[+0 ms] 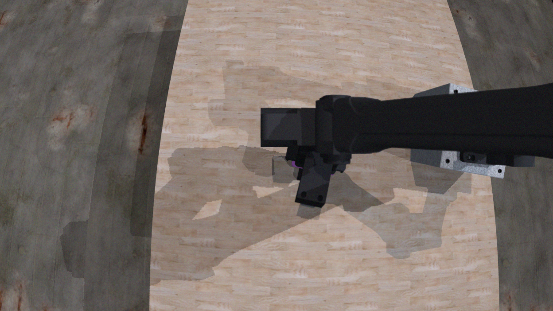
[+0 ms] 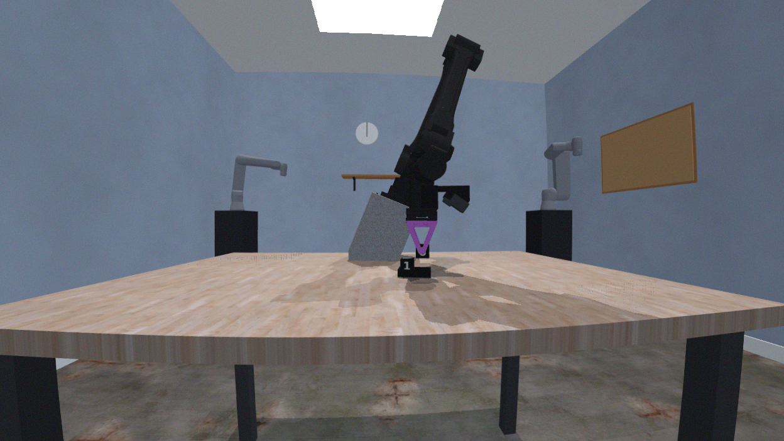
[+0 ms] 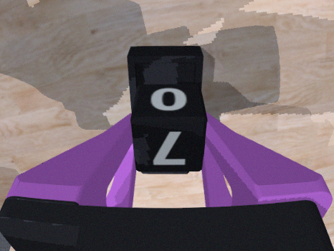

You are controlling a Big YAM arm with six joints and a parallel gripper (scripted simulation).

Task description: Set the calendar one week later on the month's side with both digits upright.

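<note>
Now: hand 50 mm above the black tray and 20 mm to the left of it. Round my hand: black cube (right at my hand).
</note>
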